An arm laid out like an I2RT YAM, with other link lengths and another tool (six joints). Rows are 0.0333 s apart.
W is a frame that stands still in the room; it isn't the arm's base.
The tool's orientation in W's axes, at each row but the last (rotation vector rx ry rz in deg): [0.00, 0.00, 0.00]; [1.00, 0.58, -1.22]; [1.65, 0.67, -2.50]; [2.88, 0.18, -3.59]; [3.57, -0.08, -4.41]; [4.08, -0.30, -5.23]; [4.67, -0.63, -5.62]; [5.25, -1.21, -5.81]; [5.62, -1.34, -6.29]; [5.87, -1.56, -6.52]
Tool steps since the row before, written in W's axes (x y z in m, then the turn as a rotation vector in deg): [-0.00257, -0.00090, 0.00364, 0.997, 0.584, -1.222]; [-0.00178, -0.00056, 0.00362, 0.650, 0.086, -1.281]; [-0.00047, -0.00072, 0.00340, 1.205, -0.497, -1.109]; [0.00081, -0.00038, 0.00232, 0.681, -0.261, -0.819]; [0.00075, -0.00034, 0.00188, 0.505, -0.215, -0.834]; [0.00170, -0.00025, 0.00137, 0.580, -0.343, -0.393]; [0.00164, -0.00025, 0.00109, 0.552, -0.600, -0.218]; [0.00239, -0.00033, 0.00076, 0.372, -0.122, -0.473]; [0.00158, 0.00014, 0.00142, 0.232, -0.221, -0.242]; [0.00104, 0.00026, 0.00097, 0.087, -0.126, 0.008]
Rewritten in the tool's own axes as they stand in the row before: [-0.00257, -0.00090, 0.00364, 0.997, 0.584, -1.222]; [-0.00180, -0.00054, 0.00361, 0.661, 0.078, -1.276]; [-0.00048, -0.00064, 0.00341, 1.239, -0.475, -1.081]; [0.00082, -0.00021, 0.00234, 0.700, -0.259, -0.804]; [0.00077, -0.00016, 0.00189, 0.521, -0.227, -0.821]; [0.00172, 0.00000, 0.00137, 0.608, -0.316, -0.373]; [0.00166, 0.00000, 0.00108, 0.607, -0.559, -0.177]; [0.00242, -0.00002, 0.00073, 0.375, -0.127, -0.469]; [0.00158, 0.00045, 0.00135, 0.251, -0.217, -0.226]; [0.00102, 0.00047, 0.00090, 0.101, -0.114, 0.018]
